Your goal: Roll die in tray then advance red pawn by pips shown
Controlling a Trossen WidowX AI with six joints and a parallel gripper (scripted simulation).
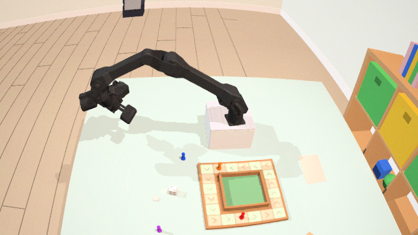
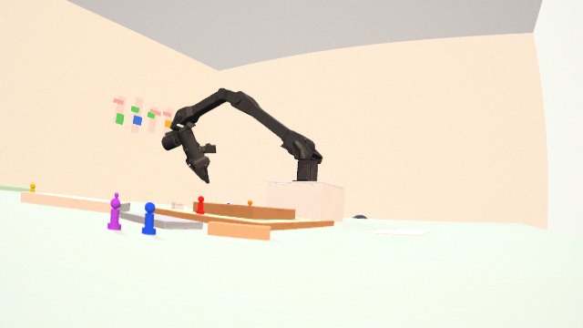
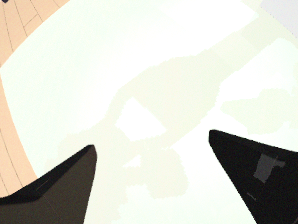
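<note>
Now: gripper tip 330 mm short of the white die, 150 mm to the right of it and 90 mm above it. Also, from my gripper tip: green tray: 390 mm ahead, 380 mm to the left, 90 mm below; orange pawn: 330 mm to the left, 270 mm ahead, 70 mm below; small white disc: 350 mm ahead, 100 mm below, 90 mm to the left.
</note>
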